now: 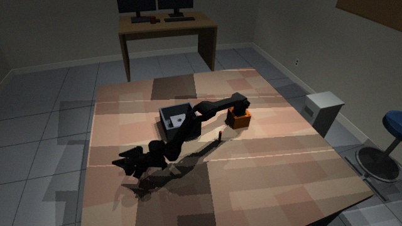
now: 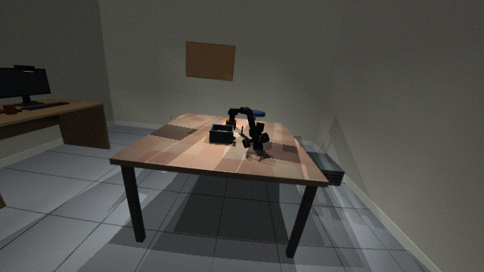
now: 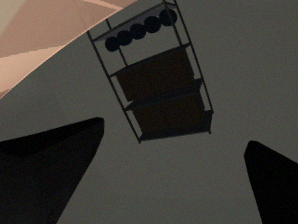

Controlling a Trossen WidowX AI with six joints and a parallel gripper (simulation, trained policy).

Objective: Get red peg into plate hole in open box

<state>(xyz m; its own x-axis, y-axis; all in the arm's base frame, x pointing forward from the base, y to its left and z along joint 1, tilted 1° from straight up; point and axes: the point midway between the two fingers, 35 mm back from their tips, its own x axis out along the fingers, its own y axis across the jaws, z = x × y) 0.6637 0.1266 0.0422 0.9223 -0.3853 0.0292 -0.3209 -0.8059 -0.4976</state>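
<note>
The red peg lies 52 cm behind my gripper tip, 2 cm to the right of it and 8 cm below it. The rest, counted from my gripper tip: grey plate 36 cm behind, 20 cm to the right, 7 cm below; box 36 cm behind, 20 cm to the right, 9 cm below.
</note>
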